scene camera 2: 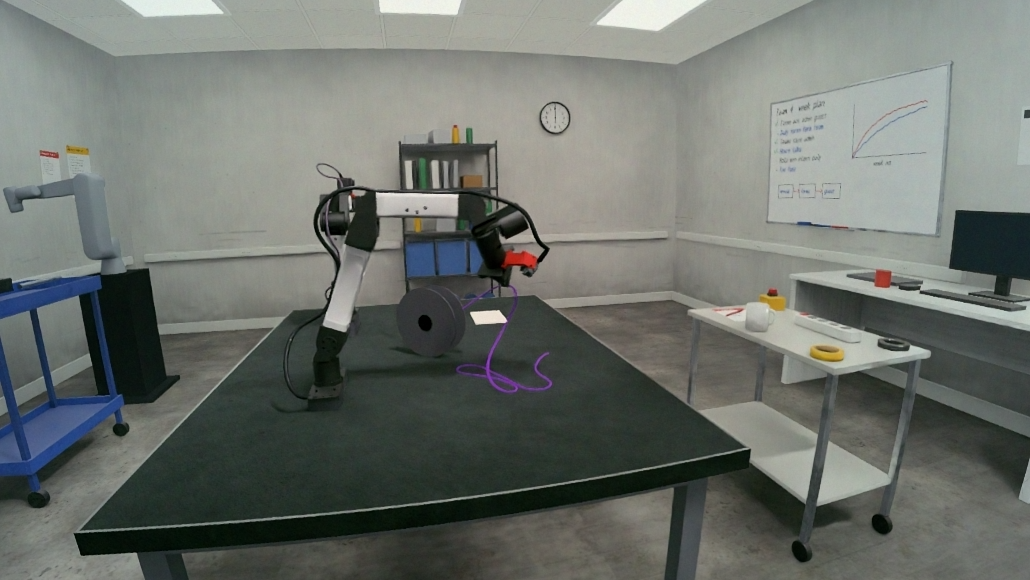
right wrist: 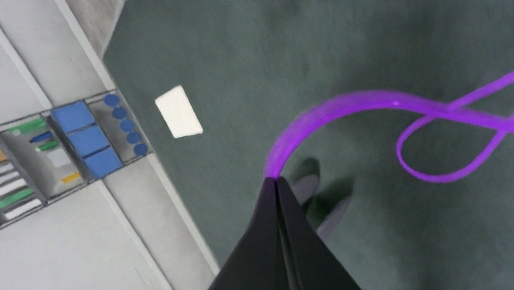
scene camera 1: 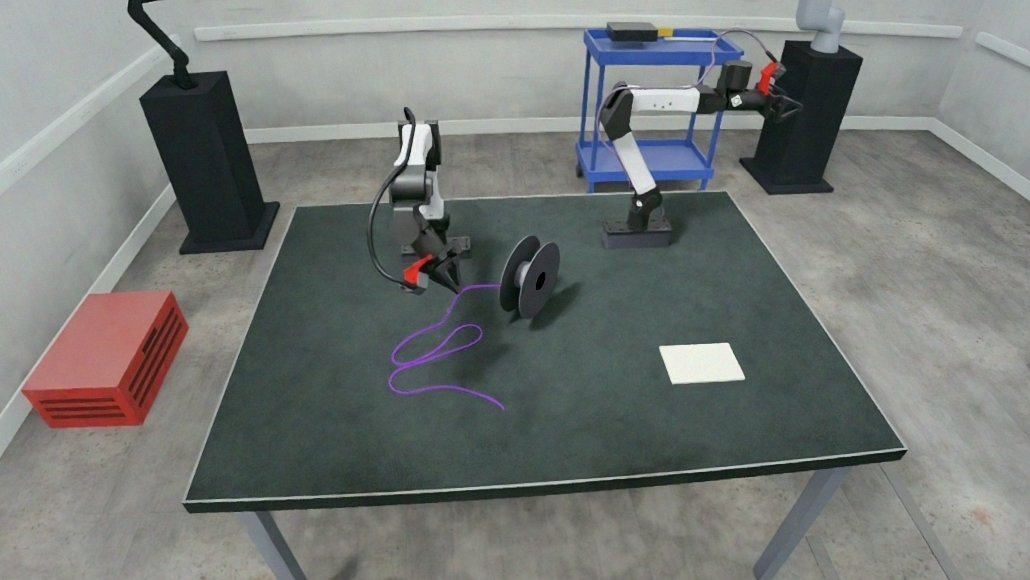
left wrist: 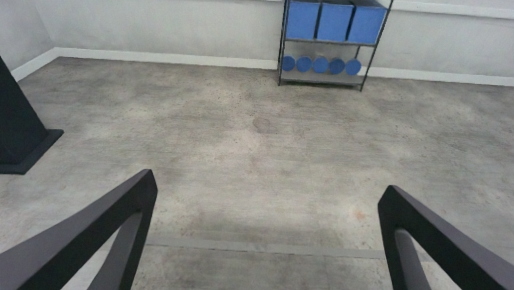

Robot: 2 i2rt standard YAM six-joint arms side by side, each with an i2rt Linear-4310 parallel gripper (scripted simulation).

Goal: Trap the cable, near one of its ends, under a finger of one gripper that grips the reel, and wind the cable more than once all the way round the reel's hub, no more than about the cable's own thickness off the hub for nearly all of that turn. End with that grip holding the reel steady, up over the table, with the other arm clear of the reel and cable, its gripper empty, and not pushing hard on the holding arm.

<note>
In view: my left gripper point(scene camera 1: 794, 101), my right gripper point(scene camera 1: 461, 293), a white card point(scene camera 1: 710, 362) and a dark grey reel point(scene camera 2: 431, 320).
The white card also shows in the right wrist view point(right wrist: 176, 108). The dark grey reel is seen too in the right wrist view point(right wrist: 306, 191) and in scene camera 1 point(scene camera 1: 528, 278). My left gripper also shows in the left wrist view point(left wrist: 269, 186). The left wrist view does not show the white card: it is out of frame. The left wrist view does not show the dark grey reel: it is out of frame.
</note>
